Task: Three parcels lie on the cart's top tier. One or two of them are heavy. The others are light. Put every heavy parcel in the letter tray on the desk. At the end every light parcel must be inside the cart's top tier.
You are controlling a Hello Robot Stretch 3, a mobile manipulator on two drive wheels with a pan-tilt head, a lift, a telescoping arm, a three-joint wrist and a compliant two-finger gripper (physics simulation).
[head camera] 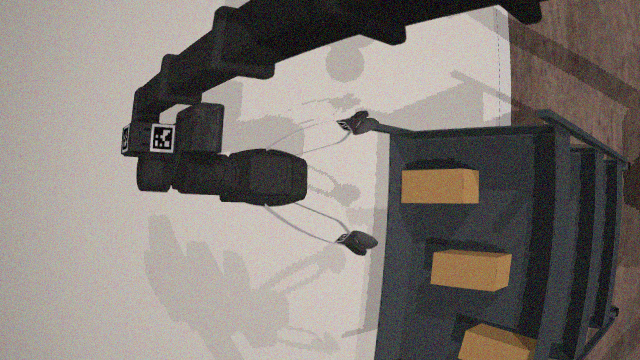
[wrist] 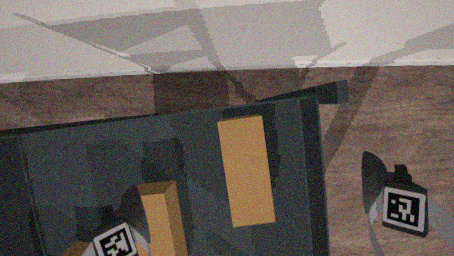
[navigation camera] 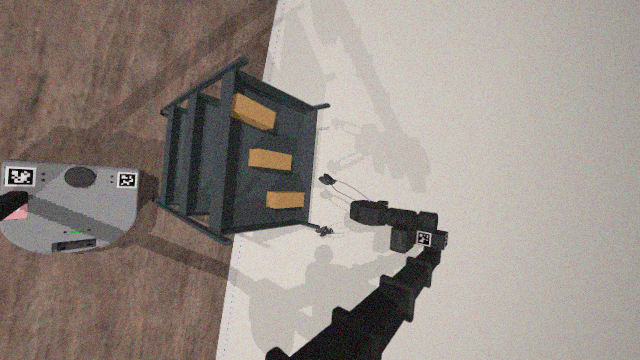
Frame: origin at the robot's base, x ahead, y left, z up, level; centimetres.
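Seen in the pictures: gripper, fingertip midpoint: (head camera: 374, 183) (wrist: 250, 190) (navigation camera: 318, 204); robot's base, link origin: (navigation camera: 80, 176).
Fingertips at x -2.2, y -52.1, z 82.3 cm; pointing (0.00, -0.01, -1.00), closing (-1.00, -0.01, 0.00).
Offsets run from my fingertips to a thing's middle. Level surfaces: height alone.
Three orange-brown box parcels lie apart on the dark grey cart's top tier @(dz -16.1 cm) (head camera: 410, 310) (navigation camera: 295, 132) (wrist: 60, 170). One parcel @(dy +1.9, dx +0.0, dz -13.4 cm) (head camera: 435, 186) (navigation camera: 285, 200) (wrist: 247, 172) is nearest the tier's side bar with the protruding handle end. The middle parcel @(dy +9.6, dx +13.0, dz -13.4 cm) (head camera: 465, 270) (navigation camera: 270, 160) (wrist: 162, 220) lies beside it. The third parcel @(dy +17.8, dx +26.1, dz -13.4 cm) (head camera: 495, 345) (navigation camera: 254, 112) is turned at an angle and cut off in the head view. My gripper (head camera: 367, 182) (navigation camera: 326, 205) (wrist: 250, 190) is open and empty, above the tier. In the wrist view its left finger overlaps the middle parcel's edge. The letter tray and desk do not show.
My arm (head camera: 310, 30) (navigation camera: 360, 305) reaches in over a pale surface (head camera: 280, 320) (navigation camera: 525, 175) that carries shadows. The cart's lower tiers show below the top one. My grey base (navigation camera: 107, 210) stands on the wood floor @(dz -82.3 cm) (navigation camera: 75, 300) beside the cart.
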